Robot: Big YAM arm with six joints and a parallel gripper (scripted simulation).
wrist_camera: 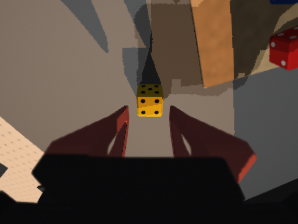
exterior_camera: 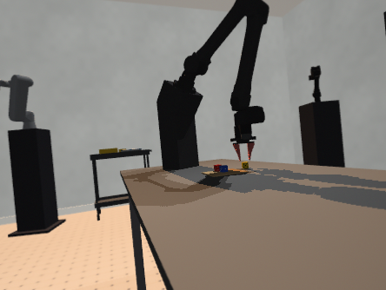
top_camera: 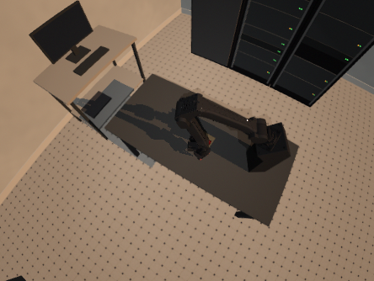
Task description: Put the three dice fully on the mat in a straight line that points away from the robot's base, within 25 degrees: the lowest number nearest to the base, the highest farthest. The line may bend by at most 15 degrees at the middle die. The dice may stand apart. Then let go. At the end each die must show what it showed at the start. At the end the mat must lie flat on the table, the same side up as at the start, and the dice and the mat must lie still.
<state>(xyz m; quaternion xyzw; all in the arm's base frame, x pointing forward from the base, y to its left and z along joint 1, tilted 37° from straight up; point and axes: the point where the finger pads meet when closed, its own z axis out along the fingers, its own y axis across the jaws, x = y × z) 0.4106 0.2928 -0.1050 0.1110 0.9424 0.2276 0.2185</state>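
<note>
My gripper is now 3 cm above the yellow die. From my hand the other things lie so: tan mat: 9 cm ahead, 11 cm to the right, 4 cm below; blue die: 9 cm ahead, 11 cm to the right, 2 cm below; red die: 4 cm ahead, 13 cm to the right, 2 cm below.
</note>
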